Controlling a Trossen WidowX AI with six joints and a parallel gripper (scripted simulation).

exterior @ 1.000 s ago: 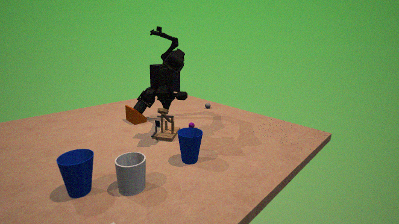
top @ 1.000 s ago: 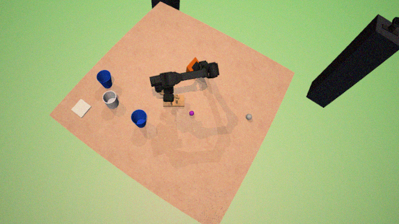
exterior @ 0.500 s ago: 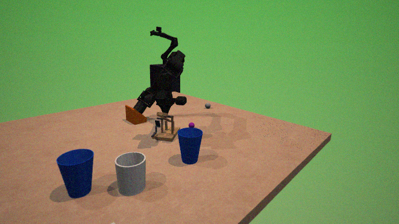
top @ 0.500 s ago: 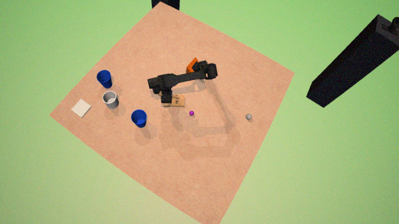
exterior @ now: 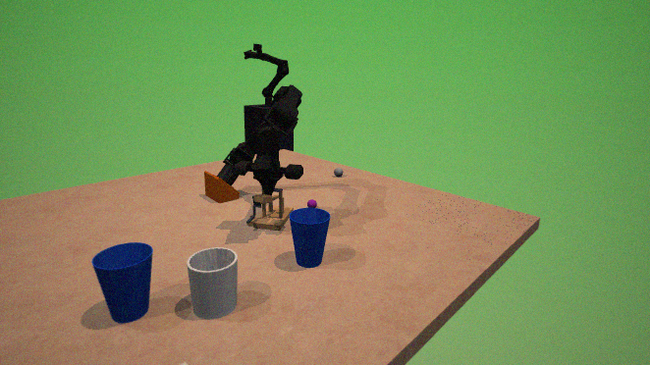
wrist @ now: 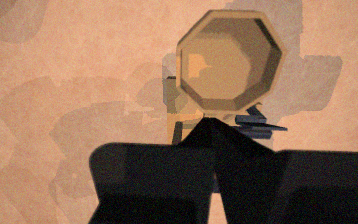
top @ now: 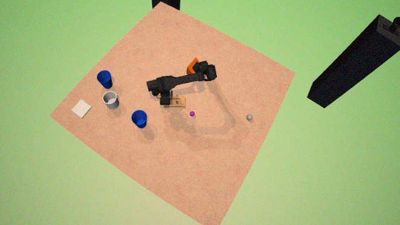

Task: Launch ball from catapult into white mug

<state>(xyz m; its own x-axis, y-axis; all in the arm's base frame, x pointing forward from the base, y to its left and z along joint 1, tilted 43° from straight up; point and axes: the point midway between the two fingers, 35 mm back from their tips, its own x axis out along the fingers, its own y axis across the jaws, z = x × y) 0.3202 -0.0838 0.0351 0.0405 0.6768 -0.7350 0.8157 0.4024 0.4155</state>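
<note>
My gripper tip is 2 cm past the wooden catapult and 3 cm above it. Round my gripper tip: purple ball: 3 cm behind, 19 cm to the left, 7 cm below; then white mug: 21 cm ahead, 28 cm to the right, 6 cm below; then grey ball: 22 cm behind, 53 cm to the left, 7 cm below.
</note>
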